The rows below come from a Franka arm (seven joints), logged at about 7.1 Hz.
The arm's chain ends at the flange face. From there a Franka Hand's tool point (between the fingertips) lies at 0.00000 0.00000 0.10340 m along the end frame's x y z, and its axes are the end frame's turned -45 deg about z.
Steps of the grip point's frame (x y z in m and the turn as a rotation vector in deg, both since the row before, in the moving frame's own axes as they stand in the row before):
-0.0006, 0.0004, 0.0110, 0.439, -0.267, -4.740
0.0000, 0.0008, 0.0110, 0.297, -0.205, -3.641
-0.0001, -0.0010, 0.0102, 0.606, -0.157, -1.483
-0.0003, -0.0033, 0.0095, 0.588, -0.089, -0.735
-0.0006, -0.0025, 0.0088, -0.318, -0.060, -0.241
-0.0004, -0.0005, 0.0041, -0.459, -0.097, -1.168
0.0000, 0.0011, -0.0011, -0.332, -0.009, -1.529
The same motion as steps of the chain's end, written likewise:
0.0008, 0.0009, 0.0110, 0.122, -0.499, -4.740
0.0012, 0.0007, 0.0110, 0.065, -0.355, -3.641
0.0002, -0.0001, 0.0102, 0.317, -0.540, -1.483
-0.0017, -0.0015, 0.0095, 0.353, -0.479, -0.735
-0.0025, -0.0018, 0.0088, -0.267, 0.182, -0.241
-0.0011, -0.0008, 0.0041, -0.393, 0.256, -1.168
0.0004, 0.0003, -0.0011, -0.241, 0.228, -1.529

